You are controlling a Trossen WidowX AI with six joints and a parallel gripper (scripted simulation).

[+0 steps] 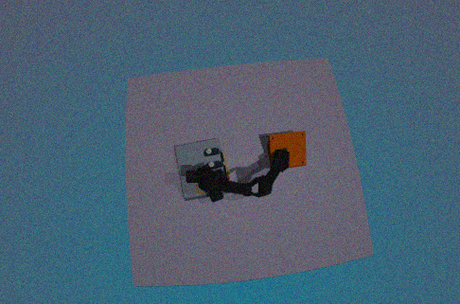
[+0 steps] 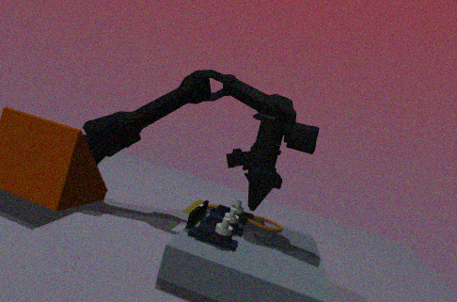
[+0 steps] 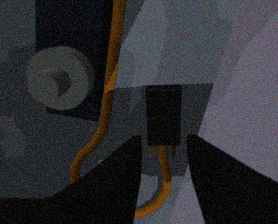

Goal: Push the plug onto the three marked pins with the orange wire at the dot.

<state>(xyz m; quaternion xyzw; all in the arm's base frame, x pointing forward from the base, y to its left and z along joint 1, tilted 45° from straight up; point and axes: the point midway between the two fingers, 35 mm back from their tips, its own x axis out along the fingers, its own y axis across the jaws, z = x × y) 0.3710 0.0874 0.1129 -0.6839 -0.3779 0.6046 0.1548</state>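
Now: the servo 13 cm to the right of my gripper tip, 2 cm below it and 2 cm behind it. The rest, counted from my gripper tip: grey printed holder 12 cm to the right, 8 cm ahead, 4 cm below.
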